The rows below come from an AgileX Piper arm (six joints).
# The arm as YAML. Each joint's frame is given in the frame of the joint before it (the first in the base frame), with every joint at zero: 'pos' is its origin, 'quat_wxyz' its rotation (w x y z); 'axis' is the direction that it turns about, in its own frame. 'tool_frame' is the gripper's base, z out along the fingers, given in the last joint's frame.
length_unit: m
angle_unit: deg
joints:
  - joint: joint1
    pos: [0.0, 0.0, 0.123]
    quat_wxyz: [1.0, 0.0, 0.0, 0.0]
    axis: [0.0, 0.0, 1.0]
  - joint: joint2
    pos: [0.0, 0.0, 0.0]
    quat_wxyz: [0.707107, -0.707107, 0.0, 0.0]
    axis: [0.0, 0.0, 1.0]
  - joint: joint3
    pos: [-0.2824, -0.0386, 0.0]
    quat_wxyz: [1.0, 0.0, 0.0, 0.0]
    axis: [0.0, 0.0, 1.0]
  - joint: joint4
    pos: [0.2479, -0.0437, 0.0]
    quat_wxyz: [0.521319, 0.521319, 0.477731, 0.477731]
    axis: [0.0, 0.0, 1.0]
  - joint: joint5
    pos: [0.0, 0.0, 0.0]
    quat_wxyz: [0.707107, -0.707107, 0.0, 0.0]
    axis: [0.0, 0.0, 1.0]
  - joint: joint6
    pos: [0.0, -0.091, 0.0]
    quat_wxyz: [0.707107, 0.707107, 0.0, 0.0]
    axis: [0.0, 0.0, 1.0]
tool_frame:
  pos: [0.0, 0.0, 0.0]
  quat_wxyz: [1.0, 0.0, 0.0, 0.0]
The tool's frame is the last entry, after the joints.
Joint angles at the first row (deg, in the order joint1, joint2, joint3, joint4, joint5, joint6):
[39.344, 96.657, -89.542, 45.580, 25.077, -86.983]
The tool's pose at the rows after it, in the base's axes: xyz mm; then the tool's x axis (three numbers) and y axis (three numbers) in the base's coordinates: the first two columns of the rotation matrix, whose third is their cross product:
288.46, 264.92, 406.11, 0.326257, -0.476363, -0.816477, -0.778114, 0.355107, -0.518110
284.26, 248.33, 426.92, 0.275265, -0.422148, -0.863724, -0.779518, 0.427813, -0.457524
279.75, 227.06, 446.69, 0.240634, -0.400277, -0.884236, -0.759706, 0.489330, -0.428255
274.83, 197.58, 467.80, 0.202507, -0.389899, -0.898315, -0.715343, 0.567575, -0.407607
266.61, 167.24, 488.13, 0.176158, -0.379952, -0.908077, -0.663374, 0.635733, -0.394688
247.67, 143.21, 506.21, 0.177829, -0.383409, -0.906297, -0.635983, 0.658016, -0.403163
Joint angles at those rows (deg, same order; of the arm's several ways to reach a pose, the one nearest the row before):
[38.664, 93.671, -89.819, 46.978, 23.602, -81.502]
[36.997, 91.000, -90.484, 46.610, 24.359, -75.746]
[34.856, 88.007, -91.115, 42.525, 25.458, -68.771]
[31.591, 84.404, -91.718, 36.396, 26.778, -60.398]
[27.894, 80.778, -92.447, 31.823, 28.749, -54.167]
[25.160, 76.628, -92.817, 29.979, 32.346, -51.997]

